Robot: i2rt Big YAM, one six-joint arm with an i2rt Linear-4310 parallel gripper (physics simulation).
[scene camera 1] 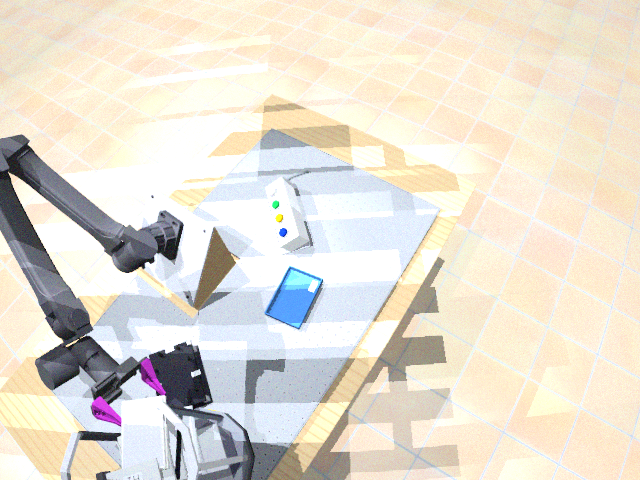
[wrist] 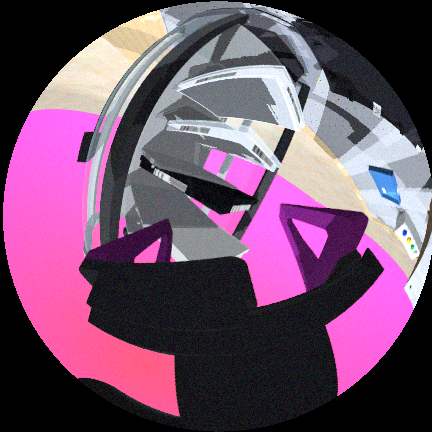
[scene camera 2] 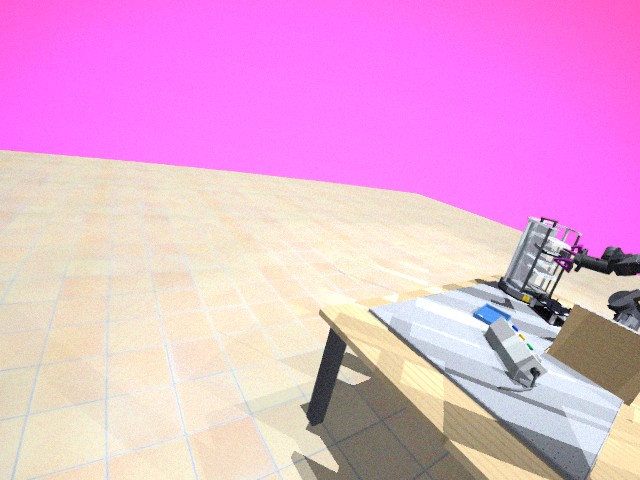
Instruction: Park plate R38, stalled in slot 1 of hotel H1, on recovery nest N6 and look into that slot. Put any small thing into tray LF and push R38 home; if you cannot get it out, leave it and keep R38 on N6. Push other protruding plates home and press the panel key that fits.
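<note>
My gripper has magenta fingers and is open and empty beside the plate hotel, high above the table. In the wrist view, which is upside down, several plates show in the hotel: a white plate, another white plate and a black plate. Their labels are too small to read. A black nest with a white label lies beside the hotel. The blue tray looks empty. The key panel has green, yellow and blue keys.
A brown-faced upright board stands between the arm's base and the panel. A cable runs from the panel's end. Dark posts and clear curved walls surround the hotel's plates. The grey mat lies on a wooden table.
</note>
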